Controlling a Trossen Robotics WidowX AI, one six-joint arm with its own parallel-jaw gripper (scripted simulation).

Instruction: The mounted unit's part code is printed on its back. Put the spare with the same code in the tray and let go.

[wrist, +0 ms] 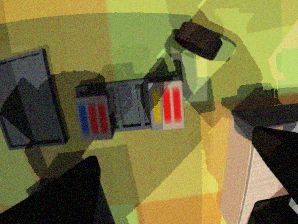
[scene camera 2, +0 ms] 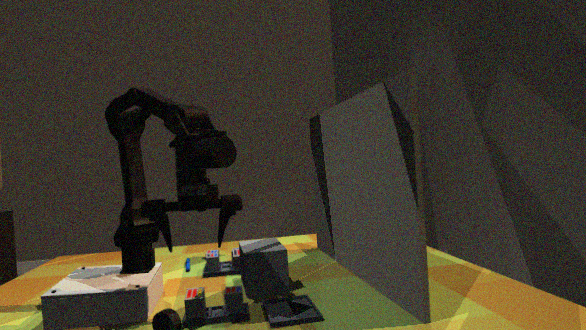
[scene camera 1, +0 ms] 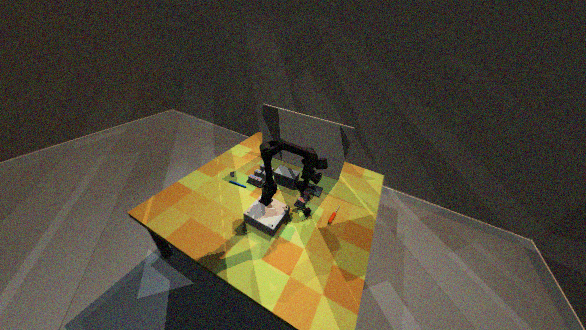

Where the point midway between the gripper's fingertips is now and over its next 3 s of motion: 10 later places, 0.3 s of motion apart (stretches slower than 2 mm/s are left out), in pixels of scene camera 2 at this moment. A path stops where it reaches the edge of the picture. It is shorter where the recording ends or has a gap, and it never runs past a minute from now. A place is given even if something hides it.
My gripper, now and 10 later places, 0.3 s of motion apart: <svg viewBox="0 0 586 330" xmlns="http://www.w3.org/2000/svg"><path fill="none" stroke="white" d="M195 249L192 258L192 269L193 274L194 281L195 288L195 296L196 303L196 309L195 311L194 307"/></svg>
